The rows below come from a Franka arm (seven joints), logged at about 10 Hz.
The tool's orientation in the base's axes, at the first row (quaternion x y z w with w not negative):
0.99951, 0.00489, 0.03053, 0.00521
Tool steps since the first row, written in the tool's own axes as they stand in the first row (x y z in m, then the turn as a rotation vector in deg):
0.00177, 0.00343, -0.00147, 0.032, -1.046, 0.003
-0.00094, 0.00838, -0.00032, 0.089, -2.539, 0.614
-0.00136, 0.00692, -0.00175, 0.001, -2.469, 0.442
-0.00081, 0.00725, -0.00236, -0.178, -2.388, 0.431
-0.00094, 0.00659, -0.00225, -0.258, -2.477, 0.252
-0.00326, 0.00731, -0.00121, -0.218, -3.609, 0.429
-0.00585, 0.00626, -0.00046, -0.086, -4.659, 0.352
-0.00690, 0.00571, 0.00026, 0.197, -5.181, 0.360
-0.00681, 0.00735, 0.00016, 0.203, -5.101, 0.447
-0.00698, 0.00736, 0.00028, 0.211, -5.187, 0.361
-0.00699, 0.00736, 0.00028, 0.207, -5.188, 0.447
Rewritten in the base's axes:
0.00171, -0.00340, 0.00161, 0.022, 1.046, -0.012
-0.00088, -0.00839, 0.00035, 0.102, 2.533, -0.635
-0.00140, -0.00692, 0.00174, 0.005, 2.464, -0.468
-0.00088, -0.00723, 0.00238, -0.174, 2.382, -0.467
-0.00101, -0.00658, 0.00226, -0.266, 2.472, -0.294
-0.00326, -0.00733, 0.00109, -0.226, 3.602, -0.480
-0.00581, -0.00631, 0.00017, -0.108, 4.654, -0.406
-0.00682, -0.00578, -0.00062, 0.170, 5.179, -0.403
-0.00672, -0.00742, -0.00050, 0.182, 5.098, -0.488
-0.00688, -0.00743, -0.00063, 0.184, 5.185, -0.403
-0.00689, -0.00743, -0.00063, 0.185, 5.185, -0.489

